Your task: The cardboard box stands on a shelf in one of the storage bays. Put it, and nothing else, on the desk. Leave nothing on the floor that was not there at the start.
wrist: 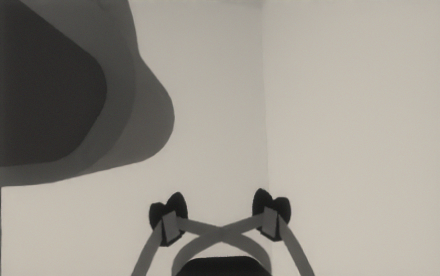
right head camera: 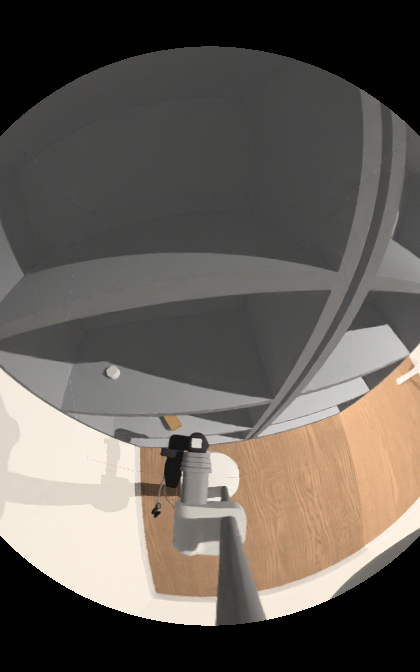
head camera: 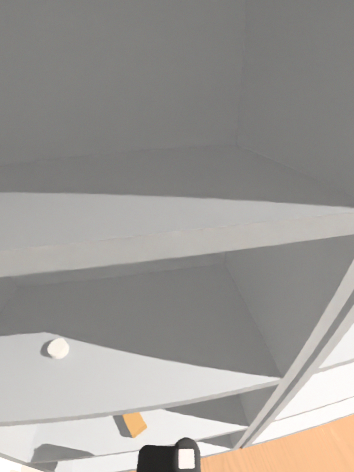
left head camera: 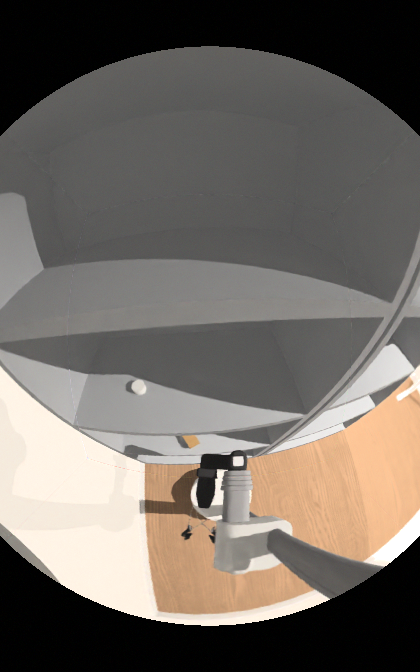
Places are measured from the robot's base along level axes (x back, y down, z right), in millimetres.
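Pixels of known places: gripper, fingertip midpoint: (wrist: 219, 206).
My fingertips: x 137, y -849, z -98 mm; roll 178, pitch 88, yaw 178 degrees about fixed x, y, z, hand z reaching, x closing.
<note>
Ahead of a thing's pixels: the offset from my fingertips to its top centre.
A small orange-brown box {dx -468, dy +294, dz -103 mm} (head camera: 135, 425) (left head camera: 190, 441) (right head camera: 173, 422) lies on a low shelf of the grey storage bay, below the shelf with a white cylinder. It is the thing in view that looks most like the cardboard box. It does not show in the wrist view. My gripper (left head camera: 200, 534) (right head camera: 156, 510) (wrist: 219, 206) is open and empty, its fingers well apart. It is off to the side of the bay, over the floor, apart from the box. In the wrist view it faces pale walls. The desk top does not show.
The white cylinder {dx -524, dy -137, dz -253 mm} (head camera: 58, 348) (left head camera: 138, 387) (right head camera: 113, 372) stands one shelf above the box. The bay's thick shelf edge (head camera: 175, 242) (left head camera: 200, 311) (right head camera: 200, 291) crosses in front of my head. A double upright divides the bays on the right. A pale wall (left head camera: 55, 480) (right head camera: 50, 450) is at left.
</note>
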